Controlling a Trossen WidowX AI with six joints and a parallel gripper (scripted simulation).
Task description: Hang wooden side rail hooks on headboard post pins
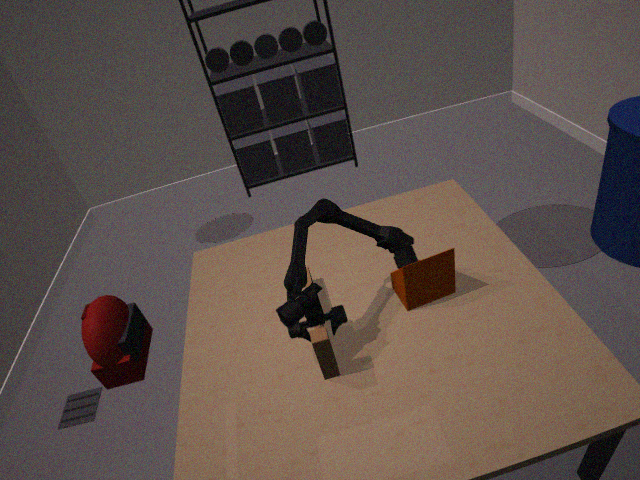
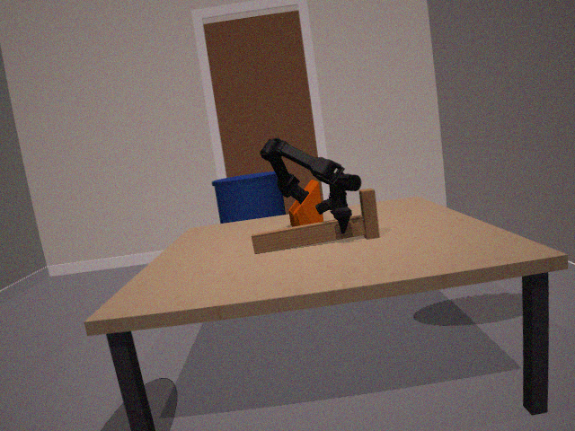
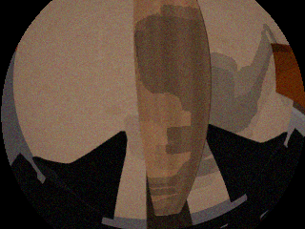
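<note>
The headboard post lies 1 cm ahead of my gripper tip, 11 cm to the left of it and 5 cm above it.
</note>
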